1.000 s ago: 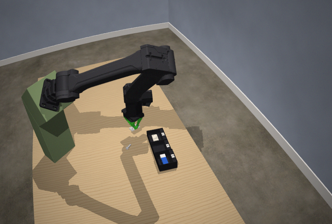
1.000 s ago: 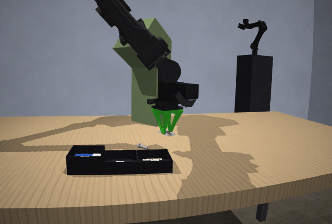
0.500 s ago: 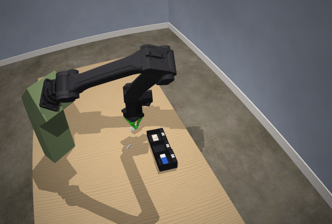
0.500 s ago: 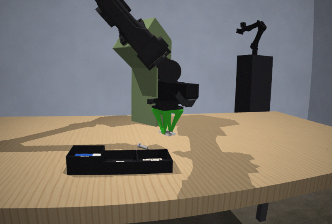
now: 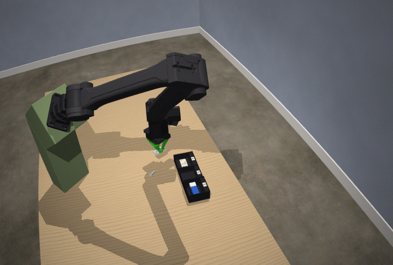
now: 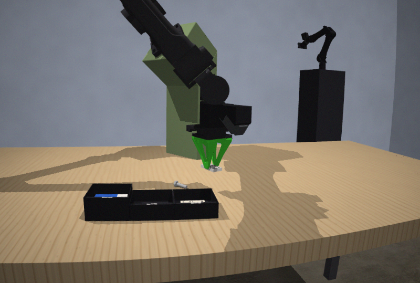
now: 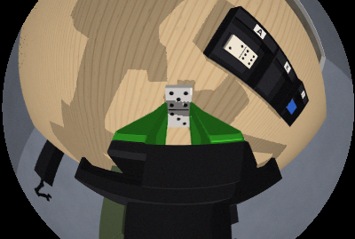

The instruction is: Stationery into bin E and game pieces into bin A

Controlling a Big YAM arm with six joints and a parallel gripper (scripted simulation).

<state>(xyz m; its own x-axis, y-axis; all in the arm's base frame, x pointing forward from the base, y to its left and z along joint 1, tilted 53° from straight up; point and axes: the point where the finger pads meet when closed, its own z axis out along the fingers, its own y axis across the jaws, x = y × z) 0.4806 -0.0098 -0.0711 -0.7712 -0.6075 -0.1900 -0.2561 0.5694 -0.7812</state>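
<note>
The white domino is 8 cm ahead of my hand, 6 cm to the right of it and 6 cm below it. Round my hand: grey bolt: 6 cm behind, 6 cm to the right, 6 cm below; joined black bins: 8 cm ahead, 15 cm to the right, 5 cm below; blue-and-white eraser: 6 cm ahead, 22 cm to the right, 5 cm below.
</note>
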